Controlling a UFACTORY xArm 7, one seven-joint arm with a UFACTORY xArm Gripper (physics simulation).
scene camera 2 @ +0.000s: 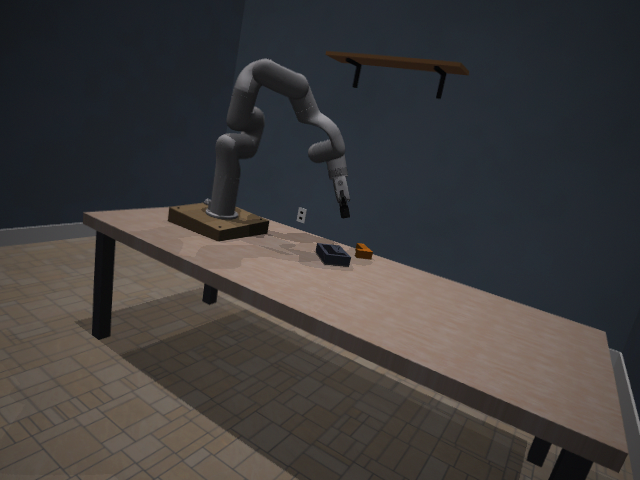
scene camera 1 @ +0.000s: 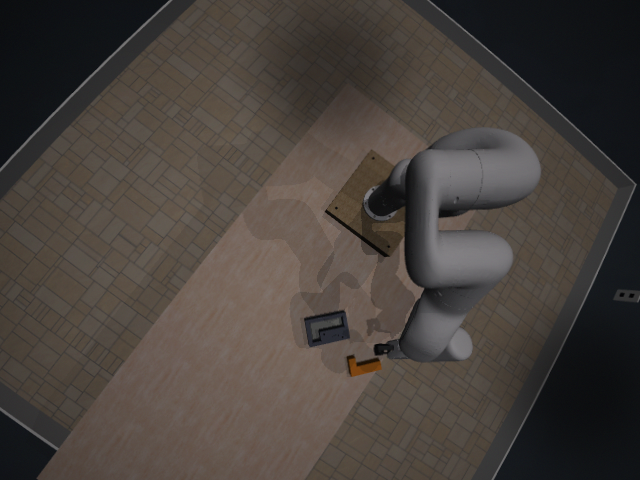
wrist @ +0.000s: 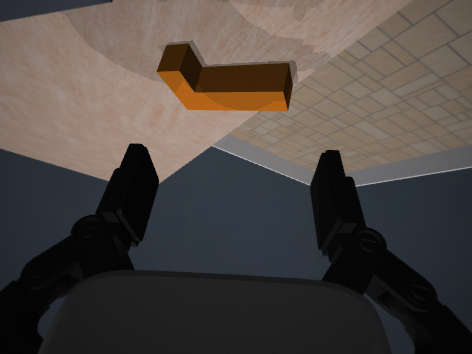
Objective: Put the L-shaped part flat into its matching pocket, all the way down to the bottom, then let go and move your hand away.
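Where they show: gripper, between the fingertips: (scene camera 2: 345,217) (scene camera 1: 388,350) (wrist: 233,165); arm's base, origin of its link: (scene camera 2: 221,214) (scene camera 1: 380,203).
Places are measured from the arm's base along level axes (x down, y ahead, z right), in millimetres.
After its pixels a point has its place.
The orange L-shaped part (scene camera 1: 363,367) {x 26, y 529, z -211 mm} (scene camera 2: 363,252) {x 31, y 545, z -164 mm} (wrist: 235,101) {x 25, y 525, z -226 mm} lies flat on the table near its edge. The dark block (scene camera 1: 334,334) {x 20, y 473, z -66 mm} (scene camera 2: 333,256) {x 24, y 496, z 29 mm} with the L-shaped pocket (scene camera 1: 316,327) {x 51, y 484, z -7 mm} lies beside it, a short gap away; its pocket is empty. A corner of the block shows at the top left in the wrist view. My gripper (scene camera 1: 379,349) {x -71, y 429, z -215 mm} (scene camera 2: 344,210) {x -71, y 429, z -215 mm} (wrist: 233,165) {x -71, y 429, z -215 mm} is open and empty. It hangs well above the table, tilted, near the part. In the wrist view the part lies beyond the fingertips, not between them.
The table (scene camera 1: 232,330) {x 55, y 618, z 241 mm} (scene camera 2: 439,320) {x 56, y 898, z 213 mm} carries the arm's wooden base (scene camera 1: 356,198) {x 6, y 25, z 83 mm} (scene camera 2: 206,222) {x 10, y 31, z 130 mm}. The part lies close to the table's long edge, with the floor (wrist: 400,85) beyond. A wall shelf (scene camera 2: 398,62) hangs high behind.
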